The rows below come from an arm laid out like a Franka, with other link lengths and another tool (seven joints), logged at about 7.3 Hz.
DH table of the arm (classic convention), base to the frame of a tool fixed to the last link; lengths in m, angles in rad. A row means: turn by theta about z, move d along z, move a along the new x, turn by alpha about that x. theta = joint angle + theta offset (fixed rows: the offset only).
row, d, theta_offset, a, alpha
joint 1, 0.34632, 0.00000, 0.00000, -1.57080
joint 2, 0.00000, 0.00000, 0.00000, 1.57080
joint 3, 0.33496, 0.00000, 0.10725, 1.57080
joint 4, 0.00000, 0.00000, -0.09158, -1.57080
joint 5, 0.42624, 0.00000, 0.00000, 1.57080
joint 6, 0.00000, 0.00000, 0.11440, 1.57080
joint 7, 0.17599, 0.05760, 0.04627, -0.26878
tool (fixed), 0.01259, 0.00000, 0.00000, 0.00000
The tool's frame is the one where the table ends.
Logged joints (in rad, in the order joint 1, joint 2, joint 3, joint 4, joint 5, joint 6, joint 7), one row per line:
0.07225, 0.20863, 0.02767, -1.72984, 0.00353, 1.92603, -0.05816
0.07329, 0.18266, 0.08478, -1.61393, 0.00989, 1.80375, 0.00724
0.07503, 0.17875, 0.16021, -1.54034, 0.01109, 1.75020, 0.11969
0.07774, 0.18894, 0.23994, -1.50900, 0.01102, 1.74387, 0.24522
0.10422, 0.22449, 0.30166, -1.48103, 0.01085, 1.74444, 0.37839
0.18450, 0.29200, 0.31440, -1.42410, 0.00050, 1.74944, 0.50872
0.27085, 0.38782, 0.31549, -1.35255, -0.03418, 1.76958, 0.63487
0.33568, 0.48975, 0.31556, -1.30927, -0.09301, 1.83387, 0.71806
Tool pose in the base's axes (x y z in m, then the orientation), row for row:
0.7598, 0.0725, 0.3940, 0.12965, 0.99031, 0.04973, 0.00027
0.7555, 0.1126, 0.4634, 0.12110, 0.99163, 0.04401, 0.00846
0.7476, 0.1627, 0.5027, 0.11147, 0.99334, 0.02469, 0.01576
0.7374, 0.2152, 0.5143, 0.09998, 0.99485, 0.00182, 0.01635
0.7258, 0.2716, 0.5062, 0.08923, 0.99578, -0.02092, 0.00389
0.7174, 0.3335, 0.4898, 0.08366, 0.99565, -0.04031, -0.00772
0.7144, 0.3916, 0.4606, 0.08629, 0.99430, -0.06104, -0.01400
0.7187, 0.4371, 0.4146, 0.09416, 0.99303, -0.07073, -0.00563
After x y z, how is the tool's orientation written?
As a quaternion, w x y z.
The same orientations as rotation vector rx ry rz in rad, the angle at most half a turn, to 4 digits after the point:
2.8779, 0.1445, 0.0008
2.8958, 0.1285, 0.0247
2.9169, 0.0725, 0.0463
2.9409, 0.0054, 0.0483
2.9622, -0.0622, 0.0116
2.9716, -0.1203, -0.0230
2.9629, -0.1819, -0.0417
2.9455, -0.2098, -0.0167

